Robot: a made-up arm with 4 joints. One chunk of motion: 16 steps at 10 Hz.
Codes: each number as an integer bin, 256 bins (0 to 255) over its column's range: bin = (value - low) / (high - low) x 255, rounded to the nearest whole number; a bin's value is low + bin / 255 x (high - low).
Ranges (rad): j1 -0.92..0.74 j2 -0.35..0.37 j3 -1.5..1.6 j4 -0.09..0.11
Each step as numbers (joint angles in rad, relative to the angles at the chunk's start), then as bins.
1 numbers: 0.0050 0.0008 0.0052 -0.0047
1 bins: 142 124 124 109
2 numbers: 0.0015 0.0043 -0.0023 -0.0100
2 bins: 142 125 123 102
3 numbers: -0.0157 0.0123 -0.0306 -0.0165
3 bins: 139 128 121 94
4 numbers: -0.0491 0.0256 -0.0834 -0.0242
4 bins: 134 133 117 84
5 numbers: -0.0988 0.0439 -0.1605 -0.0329
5 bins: 126 140 110 73
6 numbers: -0.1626 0.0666 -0.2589 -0.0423
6 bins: 116 148 102 61
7 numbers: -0.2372 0.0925 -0.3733 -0.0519
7 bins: 105 157 93 49
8 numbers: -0.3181 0.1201 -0.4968 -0.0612
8 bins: 92 166 83 37
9 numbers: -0.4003 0.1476 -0.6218 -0.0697
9 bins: 80 176 72 26
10 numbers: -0.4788 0.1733 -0.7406 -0.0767
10 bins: 68 185 62 17
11 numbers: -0.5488 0.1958 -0.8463 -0.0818
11 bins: 57 193 54 10
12 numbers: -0.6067 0.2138 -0.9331 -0.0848
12 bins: 48 200 47 7
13 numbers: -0.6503 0.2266 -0.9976 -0.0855
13 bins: 41 204 41 6
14 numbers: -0.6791 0.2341 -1.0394 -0.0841
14 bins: 37 207 38 8
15 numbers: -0.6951 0.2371 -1.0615 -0.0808
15 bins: 35 208 36 12
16 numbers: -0.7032 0.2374 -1.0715 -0.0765
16 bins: 33 208 35 17
